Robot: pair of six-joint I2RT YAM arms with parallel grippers.
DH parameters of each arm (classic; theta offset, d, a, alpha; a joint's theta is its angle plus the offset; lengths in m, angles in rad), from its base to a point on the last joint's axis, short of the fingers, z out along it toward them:
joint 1: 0 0.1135 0.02 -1.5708
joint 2: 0 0 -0.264 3.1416
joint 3: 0.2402 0 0.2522 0
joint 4: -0.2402 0 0.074 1.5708
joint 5: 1.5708 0 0 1.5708
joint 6: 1.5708 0.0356 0 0
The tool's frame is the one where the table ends.
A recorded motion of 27 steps. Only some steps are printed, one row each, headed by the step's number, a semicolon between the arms.
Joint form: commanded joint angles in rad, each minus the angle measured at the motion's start. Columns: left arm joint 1, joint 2, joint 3, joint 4, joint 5, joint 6; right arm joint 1, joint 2, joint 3, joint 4, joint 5, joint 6.
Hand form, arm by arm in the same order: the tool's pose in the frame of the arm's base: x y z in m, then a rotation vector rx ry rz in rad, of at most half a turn. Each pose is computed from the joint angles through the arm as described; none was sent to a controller.
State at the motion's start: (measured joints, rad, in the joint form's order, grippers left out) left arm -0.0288 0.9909 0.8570 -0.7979 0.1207 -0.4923; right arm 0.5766 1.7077 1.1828 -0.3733 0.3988 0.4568
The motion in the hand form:
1: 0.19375 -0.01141 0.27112 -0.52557 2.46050 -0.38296; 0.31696 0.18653 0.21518 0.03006 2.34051 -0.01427
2: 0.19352 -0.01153 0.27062 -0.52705 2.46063 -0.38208; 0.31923 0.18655 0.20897 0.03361 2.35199 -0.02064
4: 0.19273 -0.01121 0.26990 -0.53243 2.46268 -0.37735; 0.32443 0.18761 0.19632 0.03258 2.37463 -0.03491
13: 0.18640 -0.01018 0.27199 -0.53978 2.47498 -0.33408; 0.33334 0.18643 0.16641 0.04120 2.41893 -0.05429
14: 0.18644 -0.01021 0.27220 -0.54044 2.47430 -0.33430; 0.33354 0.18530 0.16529 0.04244 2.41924 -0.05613
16: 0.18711 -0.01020 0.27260 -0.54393 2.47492 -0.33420; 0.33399 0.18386 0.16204 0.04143 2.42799 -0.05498
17: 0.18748 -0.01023 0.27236 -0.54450 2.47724 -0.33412; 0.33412 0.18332 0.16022 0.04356 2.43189 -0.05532
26: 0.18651 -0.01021 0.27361 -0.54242 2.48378 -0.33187; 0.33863 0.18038 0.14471 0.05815 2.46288 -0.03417
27: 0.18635 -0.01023 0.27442 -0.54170 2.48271 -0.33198; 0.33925 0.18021 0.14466 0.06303 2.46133 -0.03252
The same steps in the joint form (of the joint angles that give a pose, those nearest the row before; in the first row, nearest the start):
1: -0.0064 0.0039 -0.0117 0.0326 0.0082 -0.0078; -0.0055 0.0100 -0.0213 0.0646 0.0175 -0.0153
2: -0.0074 0.0029 -0.0141 0.0335 0.0068 -0.0093; -0.0090 0.0275 -0.0230 0.0709 0.0156 -0.0121
4: -0.0065 0.0005 -0.0170 0.0307 0.0033 -0.0108; -0.0144 0.0676 -0.0209 0.0837 0.0115 -0.0113
13: -0.0079 -0.0191 -0.0119 -0.0112 -0.0270 -0.0047; -0.0307 0.1482 -0.0343 0.1320 -0.0029 -0.0056
14: -0.0081 -0.0191 -0.0112 -0.0113 -0.0272 -0.0055; -0.0335 0.1489 -0.0383 0.1365 -0.0032 -0.0073
16: -0.0080 -0.0155 -0.0078 -0.0124 -0.0277 -0.0077; -0.0380 0.1545 -0.0432 0.1406 -0.0106 -0.0089
17: -0.0080 -0.0131 -0.0072 -0.0129 -0.0274 -0.0078; -0.0396 0.1579 -0.0457 0.1427 -0.0125 -0.0073
26: -0.0081 -0.0141 -0.0010 -0.0262 -0.0271 -0.0049; -0.0550 0.1983 -0.0538 0.1712 -0.0452 0.0032
27: -0.0082 -0.0148 0.0016 -0.0284 -0.0272 -0.0047; -0.0562 0.1996 -0.0526 0.1731 -0.0452 0.0057

